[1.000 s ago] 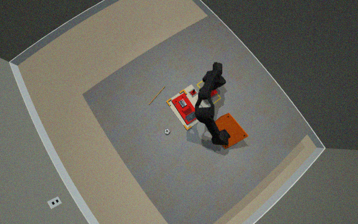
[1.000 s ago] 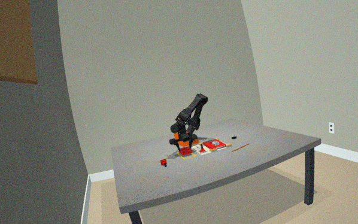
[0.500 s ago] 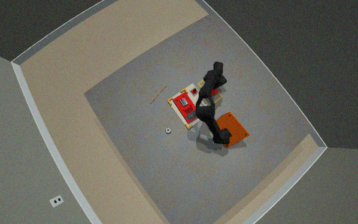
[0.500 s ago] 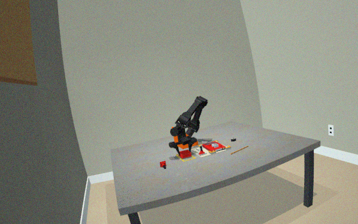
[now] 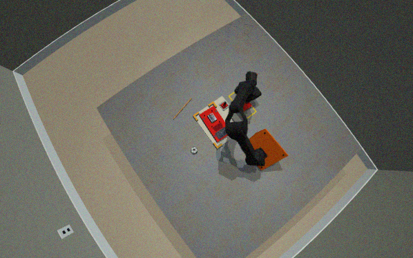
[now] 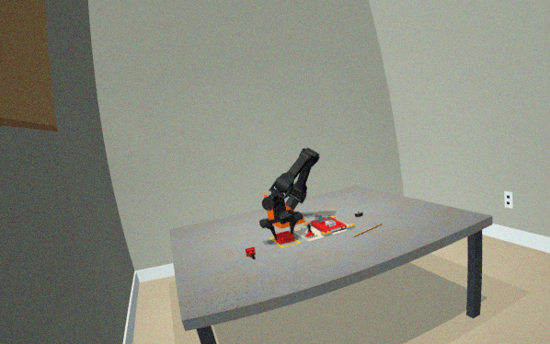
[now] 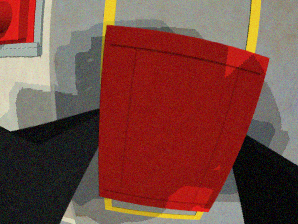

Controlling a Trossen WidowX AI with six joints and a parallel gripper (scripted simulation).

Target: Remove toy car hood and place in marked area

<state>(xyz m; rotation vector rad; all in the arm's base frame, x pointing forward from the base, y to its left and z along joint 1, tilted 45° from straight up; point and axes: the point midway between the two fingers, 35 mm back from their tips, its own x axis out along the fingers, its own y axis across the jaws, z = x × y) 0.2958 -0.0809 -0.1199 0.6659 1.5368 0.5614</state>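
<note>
Now: the red car hood right at my gripper tip. Also, from my gripper tip: thin wooden stick: 320 mm to the left, 210 mm ahead, 10 mm below.
</note>
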